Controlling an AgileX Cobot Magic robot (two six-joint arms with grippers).
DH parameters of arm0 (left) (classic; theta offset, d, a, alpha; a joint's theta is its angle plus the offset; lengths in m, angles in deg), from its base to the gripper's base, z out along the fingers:
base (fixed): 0 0 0 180
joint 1: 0 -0.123 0 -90
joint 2: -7.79 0 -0.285 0
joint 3: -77.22 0 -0.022 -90
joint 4: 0 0.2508 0 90
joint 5: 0 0 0.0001 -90
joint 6: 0 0.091 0 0
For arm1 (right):
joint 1: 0 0.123 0 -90
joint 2: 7.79 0 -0.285 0
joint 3: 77.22 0 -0.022 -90
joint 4: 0 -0.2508 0 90
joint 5: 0 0 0.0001 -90
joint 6: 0 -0.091 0 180
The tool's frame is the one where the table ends.
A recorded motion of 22 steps. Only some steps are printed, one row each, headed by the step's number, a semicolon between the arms.
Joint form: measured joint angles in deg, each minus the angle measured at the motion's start. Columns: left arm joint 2, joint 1, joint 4, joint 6, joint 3, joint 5; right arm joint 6, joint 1, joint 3, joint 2, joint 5, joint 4.
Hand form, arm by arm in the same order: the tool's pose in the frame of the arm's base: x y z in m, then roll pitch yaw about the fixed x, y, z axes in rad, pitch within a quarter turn. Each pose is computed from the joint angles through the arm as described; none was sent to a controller.
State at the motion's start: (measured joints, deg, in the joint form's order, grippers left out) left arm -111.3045 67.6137 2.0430 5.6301 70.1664 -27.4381; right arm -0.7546 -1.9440 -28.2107 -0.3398 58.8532 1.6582
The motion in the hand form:
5: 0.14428 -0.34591 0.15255 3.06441 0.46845 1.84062; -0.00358 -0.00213 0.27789 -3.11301 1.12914 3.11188
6: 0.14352 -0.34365 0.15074 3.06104 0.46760 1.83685; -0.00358 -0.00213 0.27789 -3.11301 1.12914 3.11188
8: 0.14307 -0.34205 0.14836 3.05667 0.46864 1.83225; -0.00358 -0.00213 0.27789 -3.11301 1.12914 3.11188
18: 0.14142 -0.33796 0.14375 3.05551 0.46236 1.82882; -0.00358 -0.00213 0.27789 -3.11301 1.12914 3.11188
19: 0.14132 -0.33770 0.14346 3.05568 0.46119 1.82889; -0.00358 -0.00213 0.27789 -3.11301 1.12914 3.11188
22: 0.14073 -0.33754 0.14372 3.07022 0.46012 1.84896; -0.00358 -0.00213 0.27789 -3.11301 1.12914 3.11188
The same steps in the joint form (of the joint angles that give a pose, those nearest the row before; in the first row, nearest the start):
5: 2.59 0.06 1.32 -2.60 -6.48 4.59; 0.00 0.00 0.00 0.00 0.00 0.00
6: 2.77 0.06 1.66 -2.74 -7.27 5.17; 0.00 0.00 0.00 0.00 0.00 0.00
8: 2.77 0.06 2.12 -2.96 -7.96 5.94; 0.00 0.00 0.00 0.00 0.00 0.00
18: 2.87 0.06 2.36 -3.01 -9.37 6.90; 0.00 0.00 0.00 0.00 0.00 0.00
19: 2.87 0.06 2.36 -3.01 -9.44 6.90; 0.00 0.00 0.00 0.00 0.00 0.00
22: 2.94 0.06 1.45 -3.18 -9.44 6.68; 0.00 0.00 0.00 0.00 0.00 0.00

